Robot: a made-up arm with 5 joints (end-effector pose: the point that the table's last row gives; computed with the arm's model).
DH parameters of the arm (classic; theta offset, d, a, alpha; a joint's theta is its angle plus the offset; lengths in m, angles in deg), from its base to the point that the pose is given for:
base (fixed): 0 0 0.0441 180
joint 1: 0 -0.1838 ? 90
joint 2: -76.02 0 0.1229 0
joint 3: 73.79 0 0.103 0
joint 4: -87.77 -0.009 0 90
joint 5: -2.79 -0.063 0 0
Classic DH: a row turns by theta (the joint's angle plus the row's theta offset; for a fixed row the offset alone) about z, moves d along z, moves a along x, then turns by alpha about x.
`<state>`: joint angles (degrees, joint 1 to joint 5).
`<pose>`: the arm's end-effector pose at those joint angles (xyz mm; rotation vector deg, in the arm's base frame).
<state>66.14 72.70 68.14 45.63 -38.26</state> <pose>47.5 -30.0 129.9 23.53 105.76 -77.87</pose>
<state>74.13 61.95 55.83 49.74 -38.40</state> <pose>51.7 -59.5 107.1 25.52 86.33 -94.74</pose>
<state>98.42 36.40 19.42 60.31 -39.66</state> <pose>9.7 -170.9 122.7 15.93 29.97 -137.80</pose>
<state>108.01 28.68 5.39 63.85 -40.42</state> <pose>-28.8 -195.1 157.4 5.78 9.11 -150.91</pose>
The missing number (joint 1, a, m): 0.046
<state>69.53 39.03 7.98 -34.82 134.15</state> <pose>133.2 -264.4 171.9 -79.83 14.72 51.68</pose>
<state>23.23 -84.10 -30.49 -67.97 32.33</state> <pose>-123.9 62.3 314.7 38.87 78.36 5.03</pose>
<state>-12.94 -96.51 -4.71 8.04 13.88</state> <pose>-54.6 -31.9 362.9 -2.86 176.86 1.02</pose>
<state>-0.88 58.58 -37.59 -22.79 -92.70</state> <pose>367.9 -4.0 189.5 75.08 -67.17 -71.75</pose>
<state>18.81 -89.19 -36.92 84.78 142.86</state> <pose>-43.4 20.3 337.6 -143.30 -26.71 57.45</pose>
